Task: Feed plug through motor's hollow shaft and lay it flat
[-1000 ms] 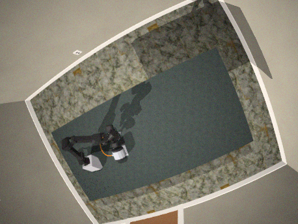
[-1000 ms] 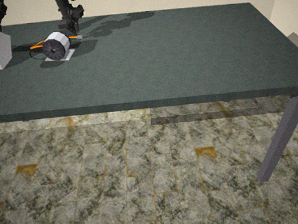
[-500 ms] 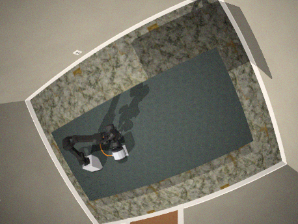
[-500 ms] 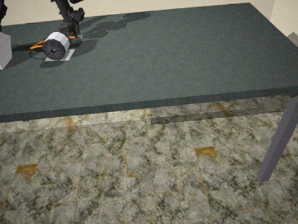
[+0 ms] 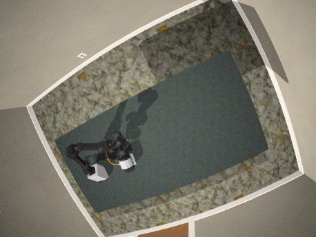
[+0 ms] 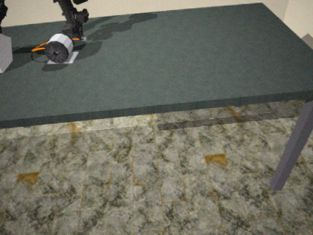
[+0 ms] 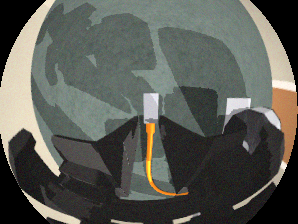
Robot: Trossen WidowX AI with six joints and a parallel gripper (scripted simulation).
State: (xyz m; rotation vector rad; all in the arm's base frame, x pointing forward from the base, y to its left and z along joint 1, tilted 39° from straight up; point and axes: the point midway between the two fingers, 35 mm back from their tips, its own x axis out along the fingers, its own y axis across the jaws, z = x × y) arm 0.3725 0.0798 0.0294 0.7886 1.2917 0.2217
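The grey plug is 2 cm ahead of my hand, 1 cm to the right of it and 3 cm below it.
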